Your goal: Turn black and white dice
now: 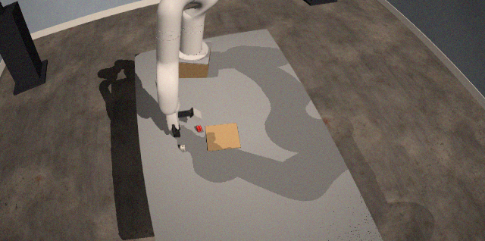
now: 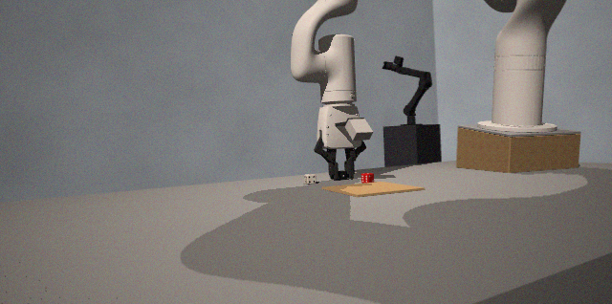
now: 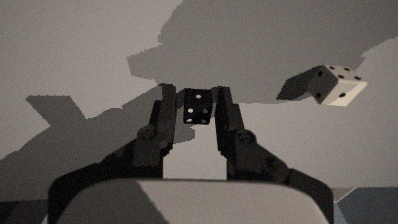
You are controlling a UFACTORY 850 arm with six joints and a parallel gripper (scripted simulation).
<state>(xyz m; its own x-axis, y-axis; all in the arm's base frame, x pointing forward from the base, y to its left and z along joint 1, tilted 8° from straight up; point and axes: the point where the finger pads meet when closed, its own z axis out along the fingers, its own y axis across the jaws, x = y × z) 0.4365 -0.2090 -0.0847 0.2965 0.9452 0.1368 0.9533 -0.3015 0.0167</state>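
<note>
Now: hand 1 cm above the black die. Round my hand: tan mat 18 cm to the left, 10 cm ahead, 2 cm below; red die 10 cm to the left, 2 cm ahead, 1 cm below; white die 10 cm ahead, 1 cm below.
</note>
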